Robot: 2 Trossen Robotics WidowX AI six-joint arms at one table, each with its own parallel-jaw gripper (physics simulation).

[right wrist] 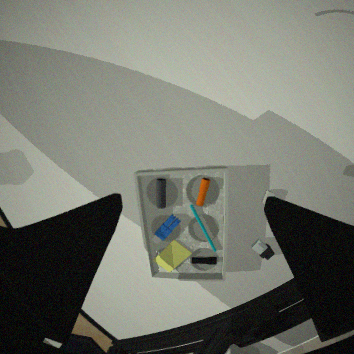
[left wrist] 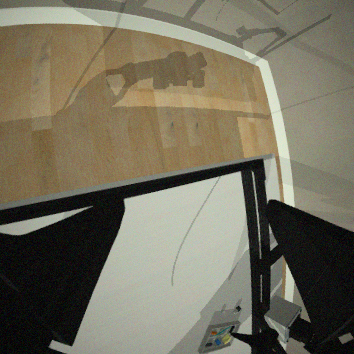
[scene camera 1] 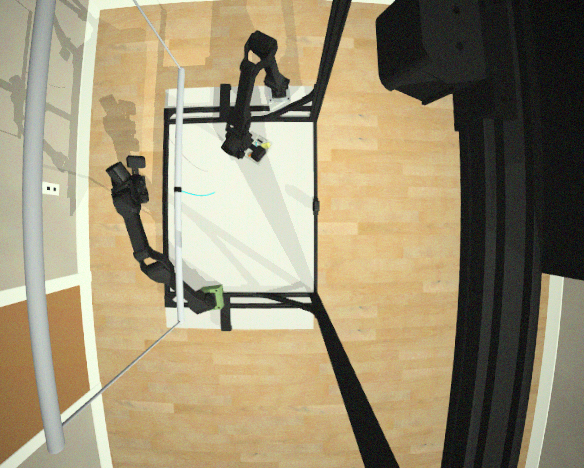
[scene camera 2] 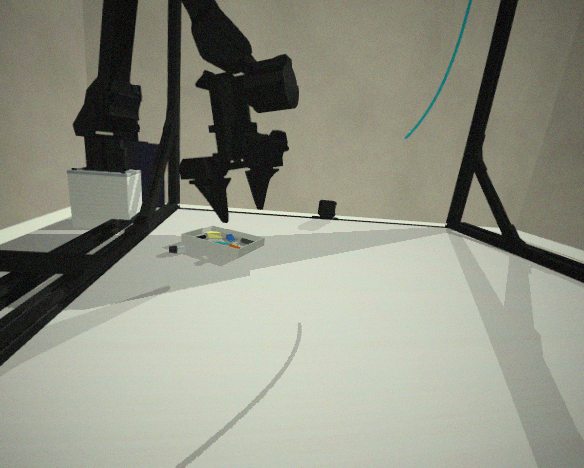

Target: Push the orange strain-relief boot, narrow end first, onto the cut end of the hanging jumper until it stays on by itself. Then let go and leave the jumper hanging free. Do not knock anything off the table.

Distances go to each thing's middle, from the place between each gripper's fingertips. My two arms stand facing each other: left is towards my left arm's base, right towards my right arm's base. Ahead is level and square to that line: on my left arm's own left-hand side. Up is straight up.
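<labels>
Relative to the grey parts tray (scene camera 2: 190, 237), which I see along with my right gripper, that gripper is 60 mm above it, 50 mm to the left of it and 30 mm past it.
My left gripper, relative to the grey parts tray, is now 200 mm above it, 290 mm to the left of it and 390 mm past it.
</labels>
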